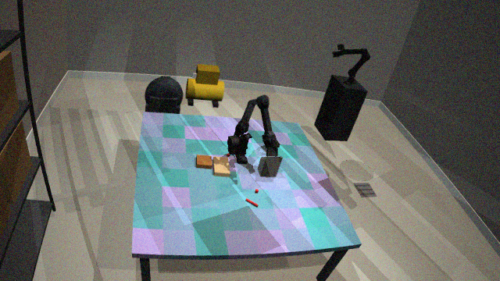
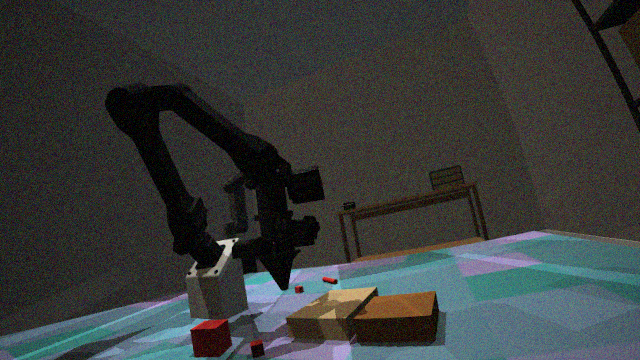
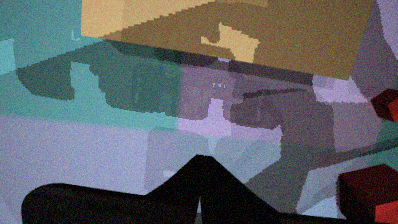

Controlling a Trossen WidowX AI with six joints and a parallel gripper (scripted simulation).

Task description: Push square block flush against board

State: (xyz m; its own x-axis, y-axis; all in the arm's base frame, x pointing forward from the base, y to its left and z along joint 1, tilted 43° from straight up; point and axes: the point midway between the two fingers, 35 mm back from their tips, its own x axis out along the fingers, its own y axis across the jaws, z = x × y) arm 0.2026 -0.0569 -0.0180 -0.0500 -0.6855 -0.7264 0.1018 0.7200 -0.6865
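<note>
Now: the board 10 cm ahead of my gripper tip, 1 cm to the right of it and 4 cm below it. The rest, counted from my gripper tip: square block 21 cm ahead, 6 cm to the right, 4 cm below; then red stick 2 cm behind, 30 cm to the left, 5 cm below.
</note>
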